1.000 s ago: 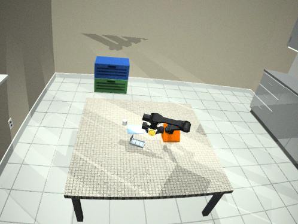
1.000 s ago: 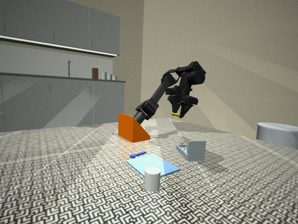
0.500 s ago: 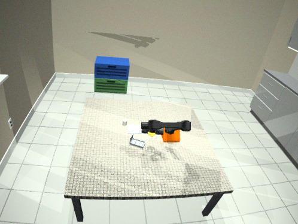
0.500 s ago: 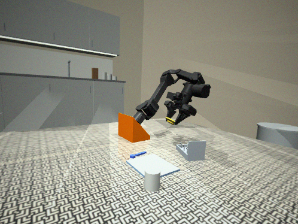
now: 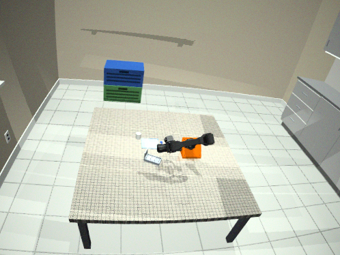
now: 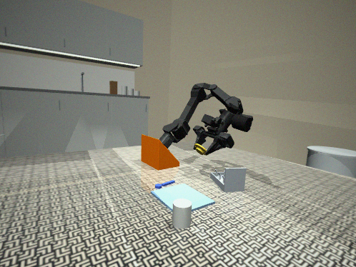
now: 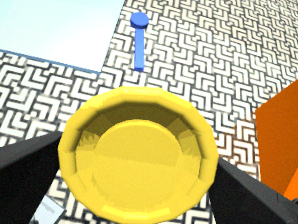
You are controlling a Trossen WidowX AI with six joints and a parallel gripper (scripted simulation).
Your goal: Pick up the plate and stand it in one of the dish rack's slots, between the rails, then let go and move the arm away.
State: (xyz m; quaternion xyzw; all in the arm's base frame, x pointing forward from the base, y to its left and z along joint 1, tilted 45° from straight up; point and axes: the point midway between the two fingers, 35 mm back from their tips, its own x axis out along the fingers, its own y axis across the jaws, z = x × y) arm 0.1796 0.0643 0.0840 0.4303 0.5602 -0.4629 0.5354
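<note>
Right now my gripper tip is 11 cm short of the grey dish rack, 4 cm to the right of it and 8 cm above it. Round my gripper tip: light blue mat (13 cm ahead, 16 cm to the right, 10 cm below); then yellow plate (1 cm to the left, 1 cm above); then blue spoon (3 cm ahead, 17 cm to the right, 10 cm below).
</note>
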